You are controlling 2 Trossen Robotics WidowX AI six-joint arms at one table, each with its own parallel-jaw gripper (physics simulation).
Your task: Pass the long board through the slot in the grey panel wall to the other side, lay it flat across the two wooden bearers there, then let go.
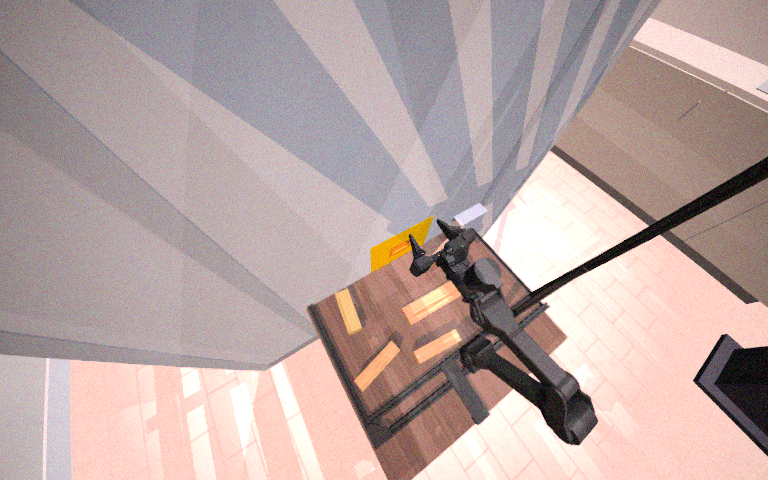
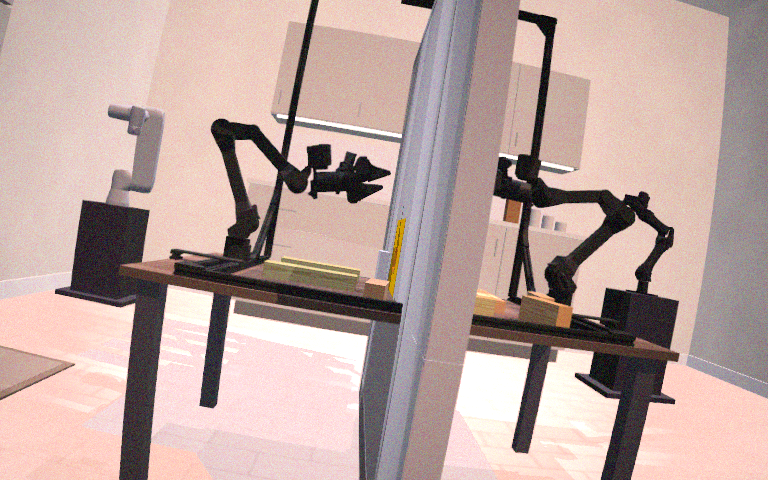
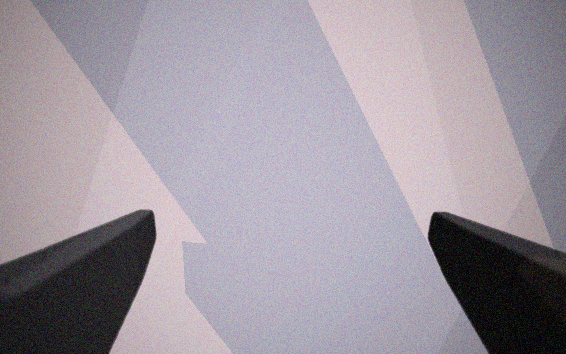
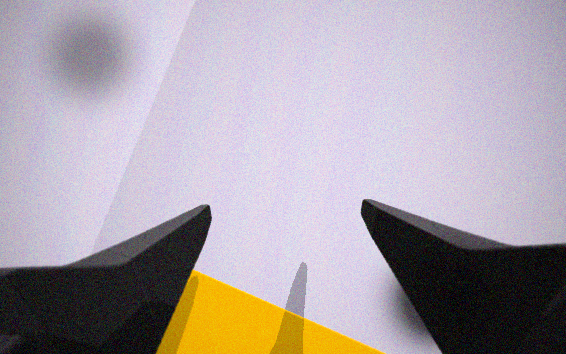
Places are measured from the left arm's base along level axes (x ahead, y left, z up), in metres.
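Pixels of known places: left gripper, fingertip midpoint: [image 1: 423, 227] [image 3: 295, 224]; right gripper, fingertip midpoint: [image 2: 386, 180] [image 4: 287, 208]; left arm's base, origin of the base link: [image 1: 468, 358]; right arm's base, origin of the base link: [image 2: 235, 259].
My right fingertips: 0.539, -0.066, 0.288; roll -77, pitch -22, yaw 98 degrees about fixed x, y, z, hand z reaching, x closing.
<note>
Ahead of a thing's pixels: the offset from my right fingertips to its top centre, as dx, dy, dz. "spot": to the spot under its first point. Level surfaces: height alone.
The grey panel wall [image 1: 317, 130] [image 2: 433, 226] [image 3: 280, 125] [image 4: 300, 125] carries a yellow plate [image 1: 380, 257] [image 2: 397, 254] [image 4: 235, 320] around the slot @(spot: -0.097, +0.051, -0.239) [image 1: 399, 247]. My left gripper [image 1: 425, 229] [image 3: 295, 224] is open and empty, facing the wall above the table. My right gripper [image 2: 385, 180] [image 4: 287, 208] is open and empty, facing the wall above the plate's level. On the left arm's side lie wooden pieces @(-0.201, +0.329, -0.257) [image 1: 348, 311] @(-0.329, +0.007, -0.274) [image 1: 431, 302] @(-0.453, +0.140, -0.244) [image 1: 437, 346] @(-0.398, +0.331, -0.244) [image 1: 377, 365]. Across the wall lie two long pale strips, the nearer strip @(+0.156, +0.155, -0.269) [image 2: 311, 275] showing more. Which piece is the long board is unclear.
A small wooden block @(-0.008, +0.300, -0.263) [image 2: 376, 288] lies by the wall on the right arm's side. A white block [image 1: 470, 214] [image 2: 382, 263] is by the wall near the yellow plate. Dark rails edge the table @(dz -0.308) [image 1: 453, 441] [image 2: 144, 270]. A black post [image 1: 640, 238] rises beside the left arm.
</note>
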